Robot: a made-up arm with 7 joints. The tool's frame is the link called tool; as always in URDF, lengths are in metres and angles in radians. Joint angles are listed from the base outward. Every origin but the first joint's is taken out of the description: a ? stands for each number. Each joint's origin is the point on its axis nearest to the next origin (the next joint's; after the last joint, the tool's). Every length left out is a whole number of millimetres.
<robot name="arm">
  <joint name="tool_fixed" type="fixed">
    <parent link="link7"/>
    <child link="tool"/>
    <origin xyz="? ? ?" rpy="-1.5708 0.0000 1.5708"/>
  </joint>
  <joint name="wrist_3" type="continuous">
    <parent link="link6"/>
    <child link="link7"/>
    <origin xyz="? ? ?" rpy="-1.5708 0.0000 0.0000"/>
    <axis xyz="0 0 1"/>
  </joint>
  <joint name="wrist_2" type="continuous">
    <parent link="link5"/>
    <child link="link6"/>
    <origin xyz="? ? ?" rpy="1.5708 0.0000 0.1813"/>
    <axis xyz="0 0 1"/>
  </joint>
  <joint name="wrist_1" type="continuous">
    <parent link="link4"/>
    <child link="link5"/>
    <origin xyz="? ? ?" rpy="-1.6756 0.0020 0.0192"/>
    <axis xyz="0 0 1"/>
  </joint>
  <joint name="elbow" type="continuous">
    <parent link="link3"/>
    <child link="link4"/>
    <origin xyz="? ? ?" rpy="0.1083 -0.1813 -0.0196"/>
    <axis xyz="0 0 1"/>
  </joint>
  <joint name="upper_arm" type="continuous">
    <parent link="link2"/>
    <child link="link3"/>
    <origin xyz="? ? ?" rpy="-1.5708 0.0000 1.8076"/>
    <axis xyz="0 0 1"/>
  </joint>
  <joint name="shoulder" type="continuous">
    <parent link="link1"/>
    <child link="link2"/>
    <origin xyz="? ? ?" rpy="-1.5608 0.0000 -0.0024"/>
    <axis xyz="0 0 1"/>
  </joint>
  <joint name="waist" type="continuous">
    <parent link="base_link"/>
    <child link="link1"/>
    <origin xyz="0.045 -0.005 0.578" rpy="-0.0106 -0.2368 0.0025"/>
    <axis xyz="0 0 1"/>
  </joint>
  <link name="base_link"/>
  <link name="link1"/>
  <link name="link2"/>
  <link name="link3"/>
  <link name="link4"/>
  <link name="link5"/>
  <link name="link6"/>
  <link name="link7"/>
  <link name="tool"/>
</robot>
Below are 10 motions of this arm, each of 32 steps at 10 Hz.
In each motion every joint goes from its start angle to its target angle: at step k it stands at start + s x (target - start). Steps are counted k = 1, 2, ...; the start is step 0. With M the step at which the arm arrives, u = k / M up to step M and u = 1 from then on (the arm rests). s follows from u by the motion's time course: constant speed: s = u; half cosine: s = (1 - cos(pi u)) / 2; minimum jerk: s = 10 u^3 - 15 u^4 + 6 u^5.
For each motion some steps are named. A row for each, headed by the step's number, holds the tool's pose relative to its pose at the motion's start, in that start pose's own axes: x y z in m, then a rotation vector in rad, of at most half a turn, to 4 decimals.
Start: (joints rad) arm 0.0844 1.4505 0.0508 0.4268 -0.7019 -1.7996 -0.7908
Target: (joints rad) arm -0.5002 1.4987 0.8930 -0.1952 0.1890 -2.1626 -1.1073
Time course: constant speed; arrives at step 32
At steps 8, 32:
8: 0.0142 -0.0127 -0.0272 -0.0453 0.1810 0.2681
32: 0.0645 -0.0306 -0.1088 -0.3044 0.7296 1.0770

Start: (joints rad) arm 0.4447 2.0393 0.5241 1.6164 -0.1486 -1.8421 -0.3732
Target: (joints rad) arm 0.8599 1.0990 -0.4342 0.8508 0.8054 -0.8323 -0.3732
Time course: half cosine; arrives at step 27
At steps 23, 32:
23: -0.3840 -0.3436 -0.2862 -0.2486 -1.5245 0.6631
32: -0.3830 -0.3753 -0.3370 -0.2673 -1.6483 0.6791

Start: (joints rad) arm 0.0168 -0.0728 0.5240 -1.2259 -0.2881 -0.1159 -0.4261
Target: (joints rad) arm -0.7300 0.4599 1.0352 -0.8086 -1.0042 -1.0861 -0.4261
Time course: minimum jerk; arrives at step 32
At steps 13, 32:
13: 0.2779 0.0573 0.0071 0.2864 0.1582 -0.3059
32: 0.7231 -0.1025 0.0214 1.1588 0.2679 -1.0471

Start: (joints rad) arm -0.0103 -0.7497 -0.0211 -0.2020 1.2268 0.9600 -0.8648
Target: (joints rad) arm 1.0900 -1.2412 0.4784 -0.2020 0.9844 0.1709 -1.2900
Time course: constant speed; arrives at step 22
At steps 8, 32:
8: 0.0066 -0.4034 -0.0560 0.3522 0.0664 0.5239
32: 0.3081 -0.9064 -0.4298 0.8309 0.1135 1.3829

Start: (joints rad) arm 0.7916 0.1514 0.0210 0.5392 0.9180 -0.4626 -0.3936
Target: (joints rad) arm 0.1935 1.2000 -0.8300 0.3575 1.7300 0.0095 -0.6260
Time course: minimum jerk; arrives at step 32
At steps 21, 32:
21: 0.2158 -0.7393 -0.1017 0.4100 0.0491 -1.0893
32: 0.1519 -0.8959 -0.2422 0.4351 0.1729 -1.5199

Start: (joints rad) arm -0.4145 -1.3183 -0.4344 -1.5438 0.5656 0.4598 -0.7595
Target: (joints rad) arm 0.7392 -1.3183 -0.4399 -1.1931 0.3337 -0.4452 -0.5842
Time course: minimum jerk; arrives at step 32
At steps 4, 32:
4: 0.0040 -0.0035 0.0153 0.0155 0.0139 0.0101
32: 0.6073 -0.4591 0.5399 1.2826 0.7772 0.3167

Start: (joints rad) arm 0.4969 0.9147 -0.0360 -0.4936 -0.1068 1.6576 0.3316
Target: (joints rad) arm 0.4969 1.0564 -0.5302 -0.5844 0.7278 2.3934 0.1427
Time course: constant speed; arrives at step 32
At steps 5, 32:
5: 0.0064 -0.0263 -0.0415 -0.0568 0.0610 -0.0908
32: 0.0817 -0.1198 -0.3214 -0.3103 0.7750 -0.4077

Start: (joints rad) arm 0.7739 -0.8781 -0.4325 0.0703 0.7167 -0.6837 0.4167
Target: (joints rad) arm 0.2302 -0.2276 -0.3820 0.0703 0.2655 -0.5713 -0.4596
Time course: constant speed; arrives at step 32
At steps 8, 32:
8: 0.0581 0.0186 -0.1538 -0.2474 0.3438 -0.1342
32: 0.2844 -0.2325 -0.5957 -0.6493 1.1503 -1.0105

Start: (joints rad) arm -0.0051 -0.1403 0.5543 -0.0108 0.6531 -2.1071 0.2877
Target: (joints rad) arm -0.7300 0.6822 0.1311 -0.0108 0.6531 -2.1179 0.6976
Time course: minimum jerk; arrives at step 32
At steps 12, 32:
12: 0.2069 -0.0225 -0.0057 0.0225 -0.3895 -0.1913
32: 0.6516 -0.1703 0.3164 0.1273 -1.5364 -0.5981

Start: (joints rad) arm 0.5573 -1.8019 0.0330 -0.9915 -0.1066 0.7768 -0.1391
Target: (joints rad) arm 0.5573 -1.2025 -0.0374 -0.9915 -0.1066 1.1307 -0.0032
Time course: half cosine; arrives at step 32
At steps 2, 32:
2: 0.0040 0.0007 0.0011 -0.0032 0.0044 -0.0014
32: 0.4242 0.0374 -0.0134 -0.3376 0.4717 -0.0385

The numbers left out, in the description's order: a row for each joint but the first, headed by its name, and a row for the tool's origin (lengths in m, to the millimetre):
tool: -0.080 -0.136 0.000
wrist_3: -0.061 -0.068 0.000
wrist_2: -0.068 0.062 0.000
wrist_1: -0.199 -0.129 0.000
elbow: -0.359 -0.242 0.000
upper_arm: -0.103 0.001 0.000
shoulder: -0.230 0.047 0.000

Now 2 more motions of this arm.
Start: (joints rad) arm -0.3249 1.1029 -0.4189 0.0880 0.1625 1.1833 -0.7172
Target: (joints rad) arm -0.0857 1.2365 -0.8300 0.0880 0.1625 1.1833 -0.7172
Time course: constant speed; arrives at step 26
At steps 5, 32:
5: 0.0313 -0.0305 -0.0056 0.0104 0.0155 0.0400
32: 0.1797 -0.1475 -0.0252 0.0617 0.1081 0.1862

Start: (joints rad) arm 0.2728 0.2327 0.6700 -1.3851 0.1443 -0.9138 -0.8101
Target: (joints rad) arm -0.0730 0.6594 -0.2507 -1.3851 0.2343 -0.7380 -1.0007
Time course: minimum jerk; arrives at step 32
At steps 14, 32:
14: 0.0018 0.0285 0.1862 0.3359 -0.1828 0.0189
32: -0.1349 -0.0864 0.4100 0.8483 -0.5504 0.1311

